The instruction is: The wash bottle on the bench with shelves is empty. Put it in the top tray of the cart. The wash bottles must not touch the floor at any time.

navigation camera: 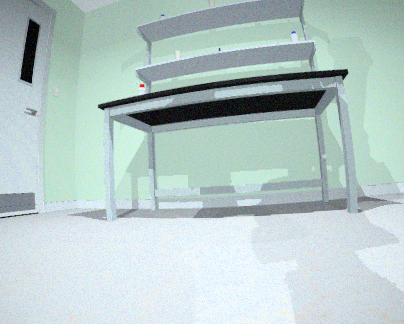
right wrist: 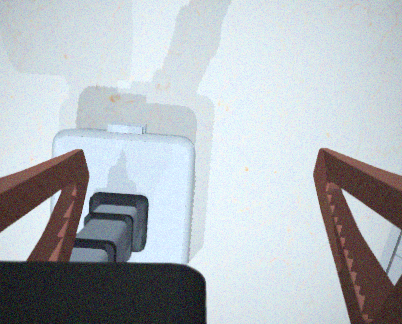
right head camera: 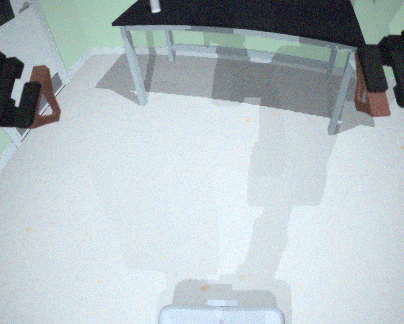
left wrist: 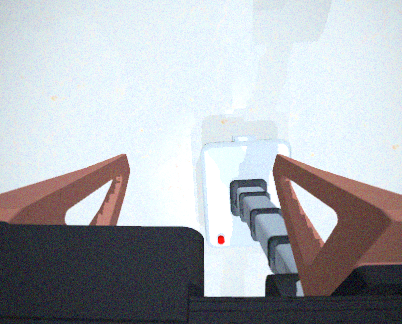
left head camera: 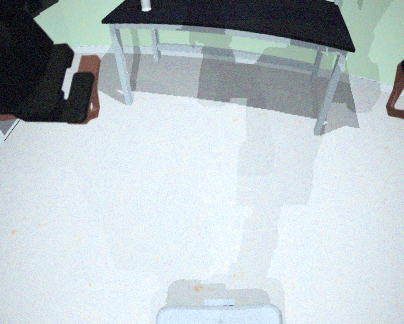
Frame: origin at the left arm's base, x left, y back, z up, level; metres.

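Seen in the pictures: left gripper, fingertip midpoint: (right head camera: 31, 116) (left wrist: 201, 162) (left head camera: 62, 111); right gripper, fingertip midpoint: (right wrist: 201, 161) (right head camera: 390, 103).
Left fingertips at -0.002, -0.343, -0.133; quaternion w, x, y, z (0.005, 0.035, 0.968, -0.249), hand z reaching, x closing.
Note:
A point is followed by its place in that frame, as x, y, z.
A white bottle with a red cap (navigation camera: 142, 88) {0.202, -1.879, -0.539} stands at the left end of the black-topped bench (left head camera: 235, 17) {-0.339, -1.735, -0.648} (right head camera: 250, 17) {-0.376, -1.720, -0.648} (navigation camera: 109, 165) {0.413, -1.811, -1.055}, below the shelves. In the head views, the white lower part of this bottle (left head camera: 145, 6) {0.209, -1.866, -0.611} (right head camera: 155, 6) {0.203, -1.867, -0.602} shows at the top edge; its upper part is cut off. My left gripper (left wrist: 201, 162) {-0.002, -0.343, -0.133} is open and empty, held high above the floor, away from the bench. My right gripper (right wrist: 201, 161) {-0.449, -0.353, -0.130} is also open and empty, at the other side of my base. The cart does not show in these views.
A lower shelf (navigation camera: 230, 60) and an upper shelf (navigation camera: 225, 21) stand over the bench. A blue-capped bottle (navigation camera: 294, 37) {-0.974, -2.048, -0.086} and a small beige item (navigation camera: 177, 55) stand on the lower one. A grey door (navigation camera: 17, 135) {1.388, -2.002, -0.730} is at the left. My white base (left head camera: 220, 316) {-0.228, -0.271, -1.150} (right head camera: 222, 316) {-0.229, -0.274, -1.150} faces the bench across the floor.

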